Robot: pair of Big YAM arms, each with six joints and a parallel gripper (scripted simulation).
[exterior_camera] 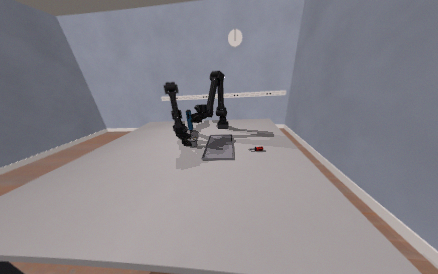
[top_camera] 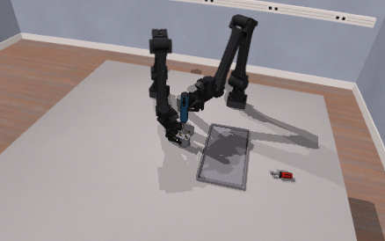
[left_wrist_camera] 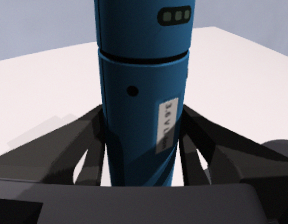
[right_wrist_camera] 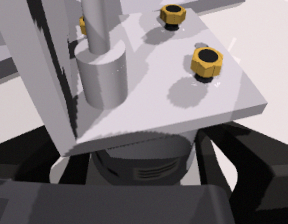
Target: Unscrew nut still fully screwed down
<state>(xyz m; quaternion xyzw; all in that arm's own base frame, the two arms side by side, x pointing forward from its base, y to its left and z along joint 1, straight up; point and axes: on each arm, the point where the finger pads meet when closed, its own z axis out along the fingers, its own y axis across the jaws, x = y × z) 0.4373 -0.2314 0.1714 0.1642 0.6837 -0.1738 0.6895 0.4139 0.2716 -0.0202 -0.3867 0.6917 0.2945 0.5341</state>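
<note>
Right now my right hand is 5 cm below the grey bracket. Also, from my right hand: flat grey tray (22 cm to the left, 3 cm ahead, 2 cm below); nut (5 cm above, 2 cm to the right, 1 cm ahead); grey tip (6 cm above, 2 cm behind, 1 cm to the right).
</note>
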